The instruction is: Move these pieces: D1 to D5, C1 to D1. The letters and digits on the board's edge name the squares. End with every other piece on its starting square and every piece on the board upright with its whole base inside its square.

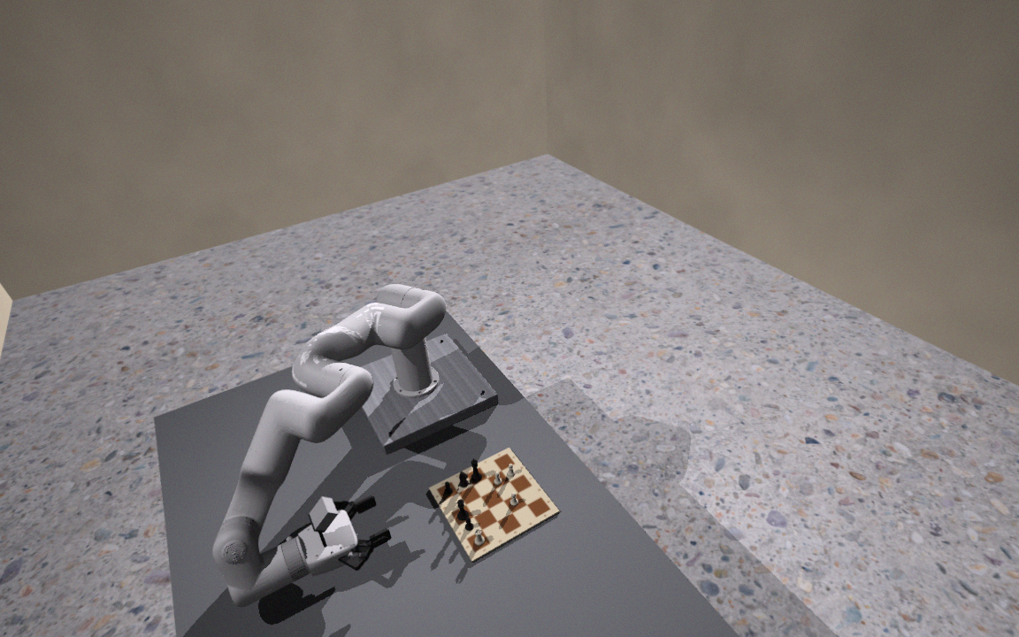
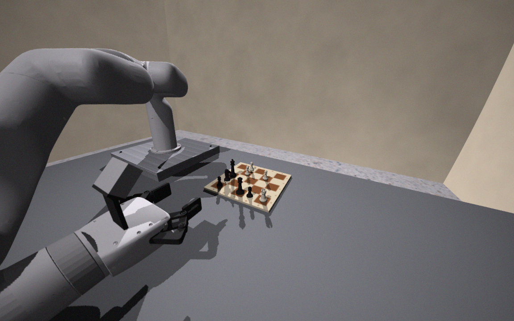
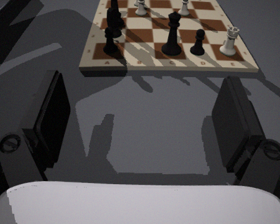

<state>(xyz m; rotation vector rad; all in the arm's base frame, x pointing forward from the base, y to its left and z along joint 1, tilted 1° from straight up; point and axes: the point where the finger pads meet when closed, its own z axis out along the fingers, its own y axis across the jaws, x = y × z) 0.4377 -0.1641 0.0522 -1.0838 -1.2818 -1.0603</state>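
The white piece is 19 cm to the left of my hand, 8 cm ahead of it and 6 cm below it. From my hand the other things lie so: chessboard (25 cm to the left, 8 cm below, 1 cm behind).
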